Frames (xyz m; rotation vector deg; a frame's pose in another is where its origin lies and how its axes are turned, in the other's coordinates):
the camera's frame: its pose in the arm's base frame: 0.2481 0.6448 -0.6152 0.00 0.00 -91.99
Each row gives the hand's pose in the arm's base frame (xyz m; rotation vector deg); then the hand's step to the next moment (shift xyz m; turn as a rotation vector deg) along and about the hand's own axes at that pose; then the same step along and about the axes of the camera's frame.
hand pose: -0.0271 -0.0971 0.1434 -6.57 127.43 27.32
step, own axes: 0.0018 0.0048 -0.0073 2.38 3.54 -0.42
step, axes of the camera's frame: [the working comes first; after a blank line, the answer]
step, axes of the arm's base frame: -0.0076 0.0018 0.0043 -2.69 3.30 -0.51

-0.0016 -0.0077 0.0043 -3.20 -2.80 -0.51
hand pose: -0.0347 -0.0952 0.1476 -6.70 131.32 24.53
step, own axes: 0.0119 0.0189 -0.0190 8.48 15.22 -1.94
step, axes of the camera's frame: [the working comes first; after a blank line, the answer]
step, axes of the arm's base frame: -0.0254 0.0119 0.0085 -10.46 14.05 -0.83

-0.0110 -0.0258 0.0085 -13.67 -10.94 -0.83
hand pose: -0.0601 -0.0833 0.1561 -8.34 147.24 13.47
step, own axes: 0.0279 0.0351 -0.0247 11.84 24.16 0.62
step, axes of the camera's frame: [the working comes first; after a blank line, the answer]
step, axes of the arm's base frame: -0.0416 0.0279 0.0105 -13.32 23.11 -3.53

-0.0265 -0.0425 0.0105 -22.64 -14.12 -3.53
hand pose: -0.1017 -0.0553 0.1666 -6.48 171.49 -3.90
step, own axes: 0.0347 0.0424 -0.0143 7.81 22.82 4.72
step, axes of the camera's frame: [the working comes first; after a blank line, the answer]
step, axes of the arm's base frame: -0.0394 0.0401 0.0070 -8.65 21.93 -6.94

-0.0387 -0.0407 0.0070 -21.62 -9.41 -6.94
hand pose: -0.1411 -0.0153 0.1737 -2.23 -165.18 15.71
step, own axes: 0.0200 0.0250 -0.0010 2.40 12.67 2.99
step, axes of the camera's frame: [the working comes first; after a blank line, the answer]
step, axes of the arm's base frame: -0.0191 0.0257 0.0010 -3.02 12.01 -4.67

-0.0250 -0.0199 0.0010 -11.90 -3.43 -4.67
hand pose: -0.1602 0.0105 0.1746 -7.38 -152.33 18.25
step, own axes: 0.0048 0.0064 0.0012 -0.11 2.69 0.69
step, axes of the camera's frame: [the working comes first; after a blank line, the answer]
step, axes of the arm's base frame: -0.0046 0.0066 -0.0005 -0.11 2.45 -1.31

-0.0065 -0.0048 -0.0005 -2.45 -0.20 -1.31
